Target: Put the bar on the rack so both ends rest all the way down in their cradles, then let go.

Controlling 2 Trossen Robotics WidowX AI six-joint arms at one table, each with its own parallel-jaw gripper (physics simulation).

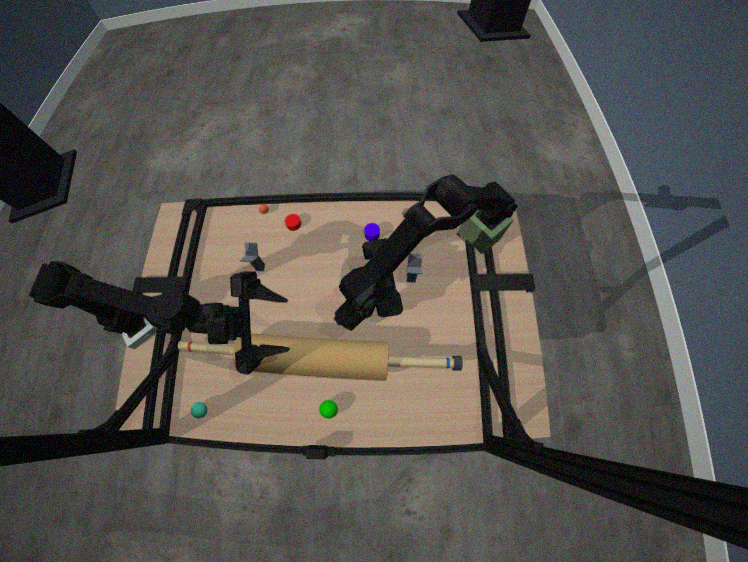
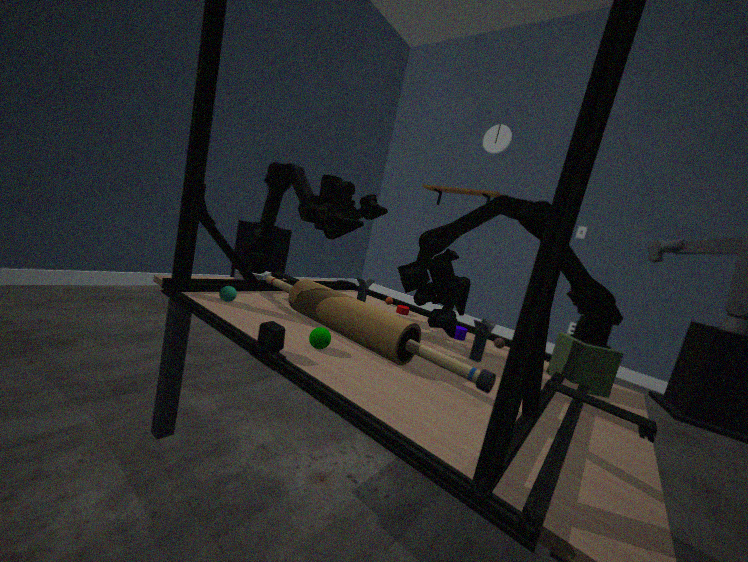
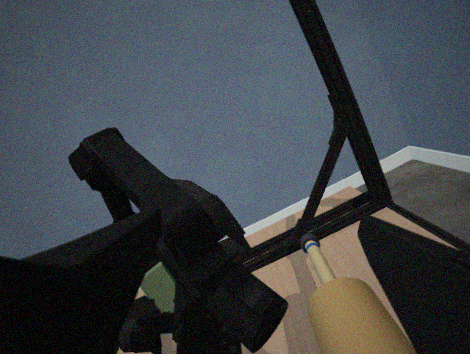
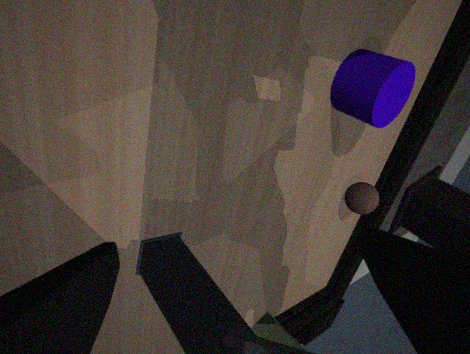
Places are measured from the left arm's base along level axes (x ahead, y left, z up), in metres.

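Pixels of known places: left gripper, fingertip midpoint: (image 1: pixel 288 325) (image 2: pixel 375 217) (image 3: pixel 261 221); right gripper, fingertip midpoint: (image 2: pixel 457 325) (image 4: pixel 242 246); left arm's base, origin of the base link: (image 1: pixel 134 323) (image 2: pixel 254 271); right arm's base, origin of the base link: (image 1: pixel 490 216) (image 2: pixel 589 341) (image 3: pixel 150 263).
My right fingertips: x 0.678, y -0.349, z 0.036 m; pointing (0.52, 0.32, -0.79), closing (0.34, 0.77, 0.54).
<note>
For each thing: its top centre in the pictures, then the offset to it from my right fingertips. "spot": a spot on its surface instead.
- bar, surface spot: (image 3: pixel 355 317) spot: dx -0.207, dy -0.140, dz +0.026 m
- left cradle, middle of its top: (image 1: pixel 248 251) (image 2: pixel 365 278) dx -0.268, dy +0.268, dz +0.036 m
- right cradle, middle of its top: (image 1: pixel 415 263) (image 2: pixel 485 321) dx +0.056, dy -0.037, dz +0.036 m
- violet cylinder, middle of its top: (image 4: pixel 394 96) (image 1: pixel 372 229) (image 2: pixel 460 327) dx +0.056, dy +0.142, dz -0.037 m
- brown ball, middle of its top: (image 4: pixel 375 207) (image 2: pixel 500 338) dx +0.183, dy +0.127, dz -0.039 m
- red cylinder, middle of its top: (image 1: pixel 292 220) (image 2: pixel 403 306) dx -0.109, dy +0.326, dz -0.046 m
- orange ball, middle of its top: (image 1: pixel 262 206) dx -0.157, dy +0.429, dz -0.040 m
- teal ball, middle of its top: (image 1: pixel 194 410) (image 2: pixel 229 286) dx -0.628, dy +0.019, dz -0.027 m
- green ball, middle of its top: (image 2: pixel 322 327) (image 1: pixel 327 409) dx -0.340, dy -0.182, dz -0.024 m
The bar (image 1: pixel 338 357) (image 2: pixel 368 326) (image 3: pixel 355 317), a thick tan cylinder with thin ends, lies on the table in front of the rack. Its right end has a blue band and dark cap. The rack's two grey cradles show: the left cradle (image 1: pixel 250 248) (image 2: pixel 362 290) and the right cradle (image 1: pixel 414 265) (image 2: pixel 478 344); neither holds the bar. My left gripper (image 1: pixel 287 324) (image 2: pixel 371 218) (image 3: pixel 261 221) is open and empty, above the bar's left part. My right gripper (image 1: pixel 376 248) (image 2: pixel 444 319) (image 4: pixel 242 246) is open and empty, left of the right cradle.
A violet cylinder (image 1: pixel 371 231) (image 4: pixel 372 89) and a brown ball (image 4: pixel 362 198) are near my right gripper. A red cylinder (image 1: pixel 292 221) and orange ball (image 1: pixel 263 208) lie at the back. A teal ball (image 1: pixel 198 409) and green ball (image 1: pixel 328 409) lie in front of the bar. Black frame posts flank the table.
</note>
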